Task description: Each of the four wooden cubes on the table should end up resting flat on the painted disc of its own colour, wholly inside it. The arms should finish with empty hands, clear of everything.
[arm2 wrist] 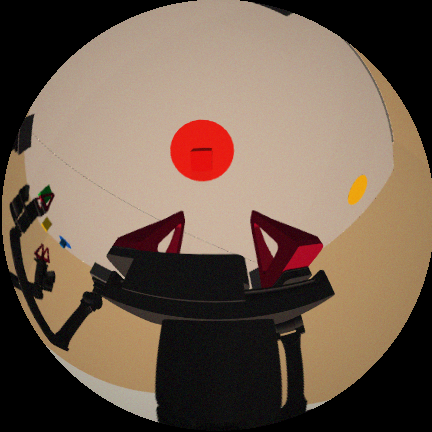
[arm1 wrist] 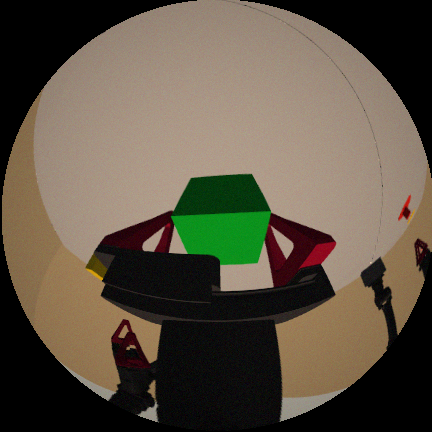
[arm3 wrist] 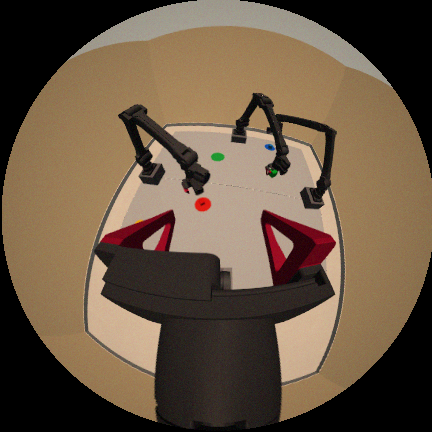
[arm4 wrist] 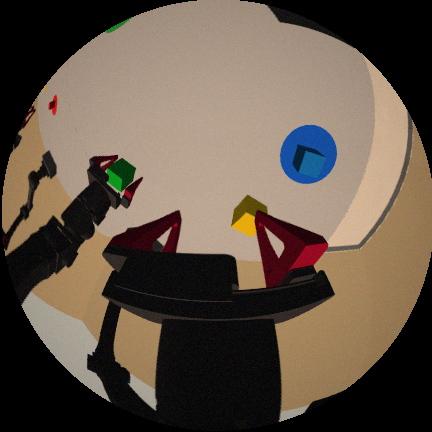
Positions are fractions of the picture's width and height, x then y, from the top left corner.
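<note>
A red disc (arm2 wrist: 0.46,0.31) and a blue disc (arm4 wrist: 0.72,0.31) can be seen in the scene. It also has a green cube (arm1 wrist: 0.53,0.50), a blue cube (arm4 wrist: 0.71,0.37) and a yellow cube (arm4 wrist: 0.56,0.50).
</note>
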